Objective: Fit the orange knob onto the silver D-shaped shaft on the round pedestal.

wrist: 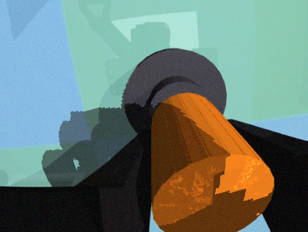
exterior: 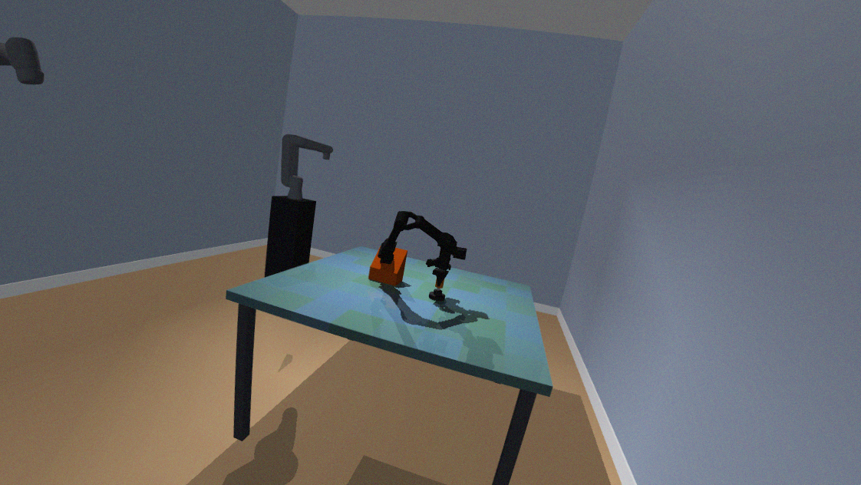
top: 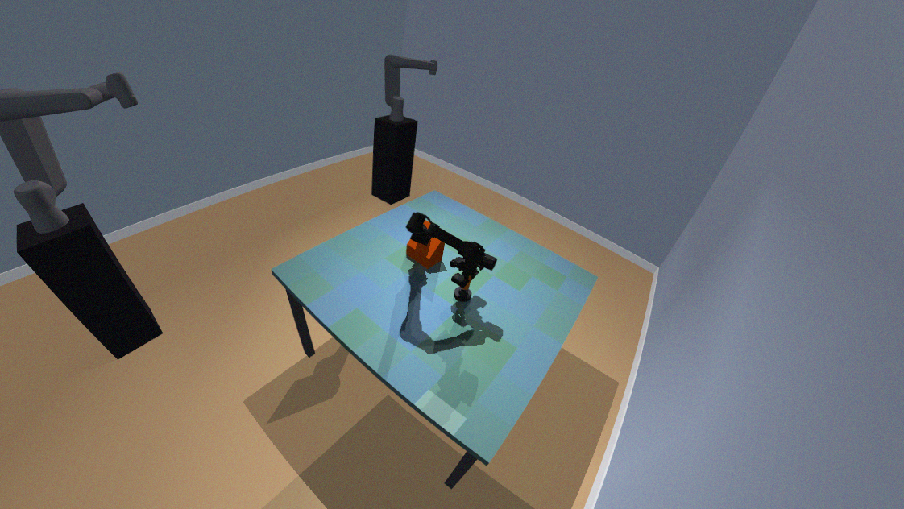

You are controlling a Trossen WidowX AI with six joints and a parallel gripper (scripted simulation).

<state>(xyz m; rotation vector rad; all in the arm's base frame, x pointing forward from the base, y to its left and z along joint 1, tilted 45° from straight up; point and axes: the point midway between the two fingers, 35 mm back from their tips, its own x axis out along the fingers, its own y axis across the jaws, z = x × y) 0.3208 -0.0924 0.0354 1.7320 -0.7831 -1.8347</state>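
Now: gripper tip 3 cm below the orange knob. Also, from my gripper tip: pedestal (4 cm below).
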